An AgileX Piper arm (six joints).
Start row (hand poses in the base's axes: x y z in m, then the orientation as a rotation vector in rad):
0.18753, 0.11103, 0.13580, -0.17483, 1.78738, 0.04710
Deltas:
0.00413, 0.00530, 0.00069, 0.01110, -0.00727, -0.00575
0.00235, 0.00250, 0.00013, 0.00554, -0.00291, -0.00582
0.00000, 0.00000, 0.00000, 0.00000, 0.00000, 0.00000
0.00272, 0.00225, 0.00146, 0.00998, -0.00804, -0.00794
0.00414, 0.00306, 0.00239, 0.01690, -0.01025, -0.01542
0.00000, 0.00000, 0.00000, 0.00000, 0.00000, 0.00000
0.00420, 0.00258, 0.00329, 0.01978, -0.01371, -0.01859
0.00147, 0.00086, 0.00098, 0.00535, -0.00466, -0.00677
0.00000, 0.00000, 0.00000, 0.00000, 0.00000, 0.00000
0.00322, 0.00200, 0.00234, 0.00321, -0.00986, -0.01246
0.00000, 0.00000, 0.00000, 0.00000, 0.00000, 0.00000
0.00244, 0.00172, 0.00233, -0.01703, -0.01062, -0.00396
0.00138, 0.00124, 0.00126, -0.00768, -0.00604, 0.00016
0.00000, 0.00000, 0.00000, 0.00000, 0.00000, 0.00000
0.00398, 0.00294, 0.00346, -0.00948, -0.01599, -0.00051
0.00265, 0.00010, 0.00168, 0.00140, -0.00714, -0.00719
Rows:
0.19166, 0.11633, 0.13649, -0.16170, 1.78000, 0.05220
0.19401, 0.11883, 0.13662, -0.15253, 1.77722, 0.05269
0.19401, 0.11883, 0.13662, -0.15253, 1.77722, 0.05269
0.19673, 0.12108, 0.13808, -0.13831, 1.76921, 0.05515
0.20087, 0.12414, 0.14047, -0.11252, 1.75900, 0.05814
0.20087, 0.12414, 0.14047, -0.11252, 1.75900, 0.05814
0.20507, 0.12672, 0.14376, -0.08200, 1.74515, 0.06111
0.20654, 0.12758, 0.14474, -0.07226, 1.74047, 0.06059
0.20654, 0.12758, 0.14474, -0.07226, 1.74047, 0.06059
0.20976, 0.12958, 0.14708, -0.05927, 1.73079, 0.05381
0.20976, 0.12958, 0.14708, -0.05927, 1.73079, 0.05381
0.21220, 0.13130, 0.14941, -0.06856, 1.72082, 0.03578
0.21358, 0.13254, 0.15067, -0.07442, 1.71499, 0.02906
0.21358, 0.13254, 0.15067, -0.07442, 1.71499, 0.02906
0.21756, 0.13548, 0.15413, -0.08105, 1.69925, 0.01991
0.22021, 0.13558, 0.15581, -0.07389, 1.69235, 0.01543

